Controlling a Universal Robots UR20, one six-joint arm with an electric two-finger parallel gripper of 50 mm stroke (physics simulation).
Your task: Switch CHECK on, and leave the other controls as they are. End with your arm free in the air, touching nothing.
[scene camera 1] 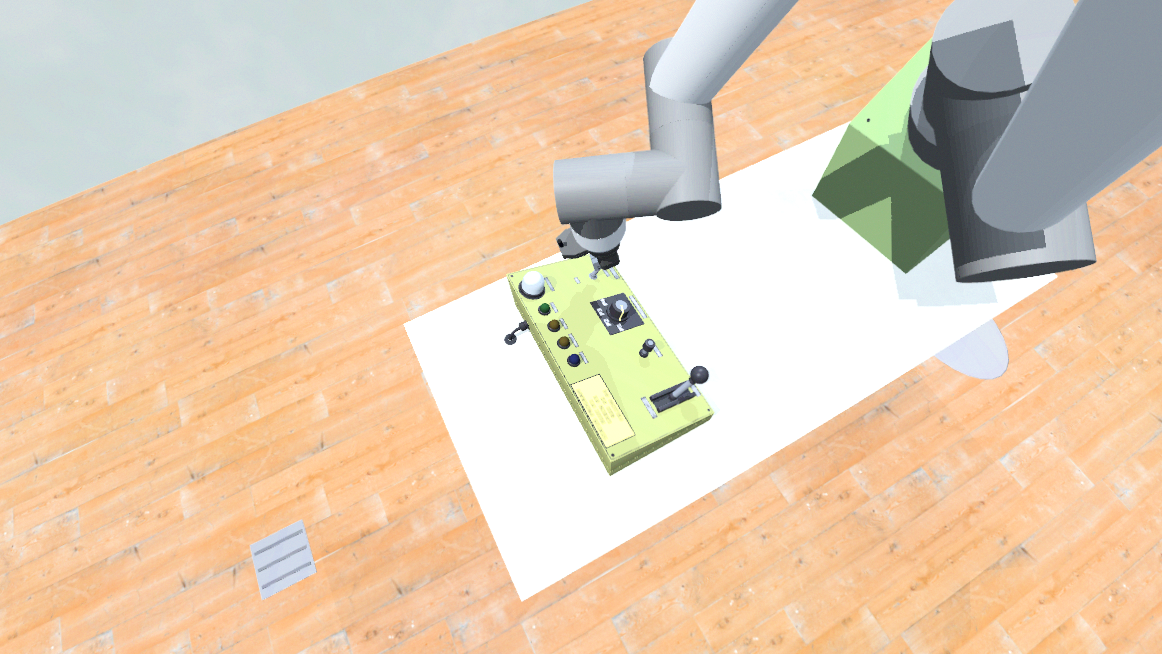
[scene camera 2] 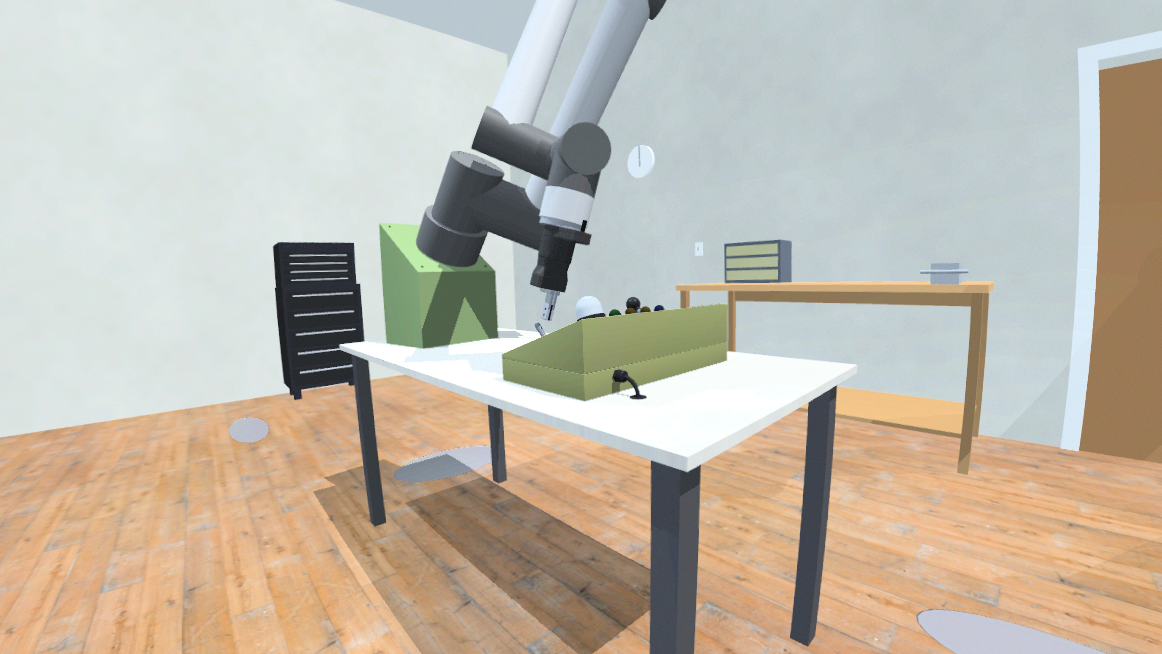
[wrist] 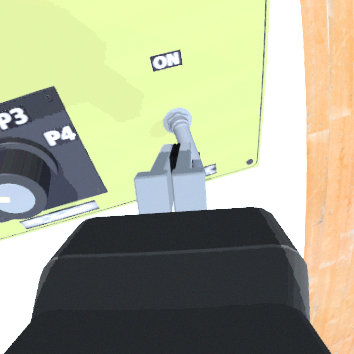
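Pixels of known places: gripper, between the fingertips: (scene camera 1: pixel 598 266) (scene camera 2: pixel 546 319) (wrist: pixel 177 160); arm's base, origin of its link: (scene camera 2: pixel 447 249).
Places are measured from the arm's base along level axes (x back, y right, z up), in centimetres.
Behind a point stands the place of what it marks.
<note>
The light green control box (scene camera 1: pixel 626 381) @(x -87.7, y -32.6, z -24.3 cm) (scene camera 2: pixel 650 345) @(x -103.8, y -19.4, z -27.2 cm) (wrist: pixel 215 30) @(x -94.2, y -1.2, z -24.9 cm) lies on the white table. The silver toggle switch (scene camera 1: pixel 594 272) @(x -87.7, y -3.1, z -25.1 cm) (scene camera 2: pixel 539 329) @(x -86.7, y -2.2, z -24.0 cm) (wrist: pixel 183 133) @(x -87.7, y -2.9, z -24.9 cm) is near one end. Its lever leans away from the ON label (wrist: pixel 166 60) @(x -92.3, y -4.1, z -25.3 cm), towards the box's edge and a name plate (wrist: pixel 211 170) @(x -83.0, y 0.7, z -28.7 cm) that is mostly hidden; a final K shows. My gripper (scene camera 1: pixel 599 262) @(x -86.9, y -3.8, z -21.9 cm) (scene camera 2: pixel 548 318) @(x -86.9, y -3.8, z -21.9 cm) (wrist: pixel 177 160) @(x -86.9, y -3.8, z -21.9 cm) is shut and empty. Its tips are close above the lever and hide part of it in the wrist view. A small gap seems to show in scene camera 2; I cannot tell about contact.
A rotary knob (scene camera 1: pixel 621 308) @(x -84.2, y -15.2, z -23.5 cm) (wrist: pixel 19 175) @(x -85.8, y -13.3, z -23.2 cm) sits beside the toggle. The box also bears a white dome (scene camera 1: pixel 532 282) @(x -103.0, y -7.3, z -17.1 cm) (scene camera 2: pixel 588 307) @(x -104.9, y -4.7, z -18.6 cm), coloured round parts, a small lever (scene camera 1: pixel 648 346) @(x -81.1, y -26.6, z -22.2 cm) and a large ball-ended lever (scene camera 1: pixel 699 374) @(x -73.4, y -36.7, z -18.8 cm). A green pedestal (scene camera 1: pixel 910 194) @(x -10.3, y -6.5, z -14.5 cm) (scene camera 2: pixel 404 308) @(x -8.7, y 18.2, z -21.4 cm) stands behind.
</note>
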